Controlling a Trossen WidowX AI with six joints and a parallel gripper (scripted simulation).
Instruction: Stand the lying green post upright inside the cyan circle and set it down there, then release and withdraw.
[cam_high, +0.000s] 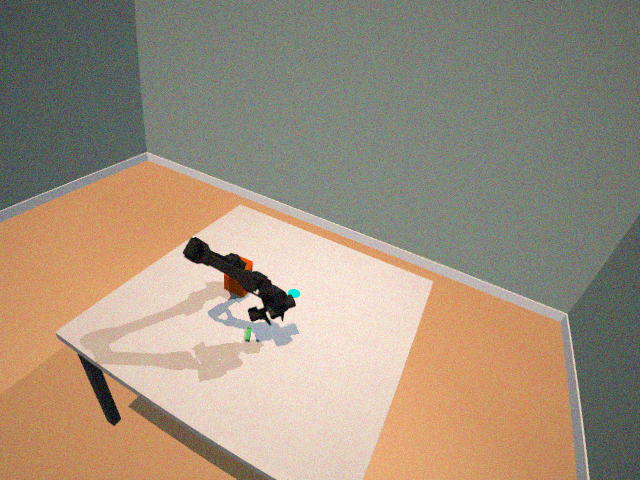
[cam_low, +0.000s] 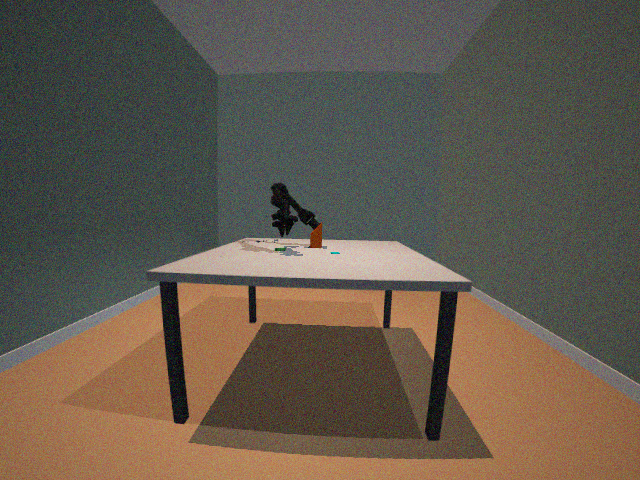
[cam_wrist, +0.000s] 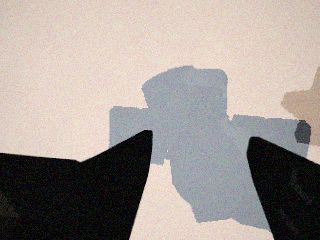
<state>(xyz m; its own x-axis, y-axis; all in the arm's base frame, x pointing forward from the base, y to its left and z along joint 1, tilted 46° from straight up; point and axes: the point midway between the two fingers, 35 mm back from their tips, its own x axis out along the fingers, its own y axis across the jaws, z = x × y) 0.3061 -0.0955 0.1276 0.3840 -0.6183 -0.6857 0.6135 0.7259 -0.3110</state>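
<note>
My gripper tip is now 100 mm past the green post, 90 mm above it and 50 mm to the left of it. The rest, counted from my gripper tip: cyan circle 290 mm to the left, 100 mm below, 80 mm behind.
</note>
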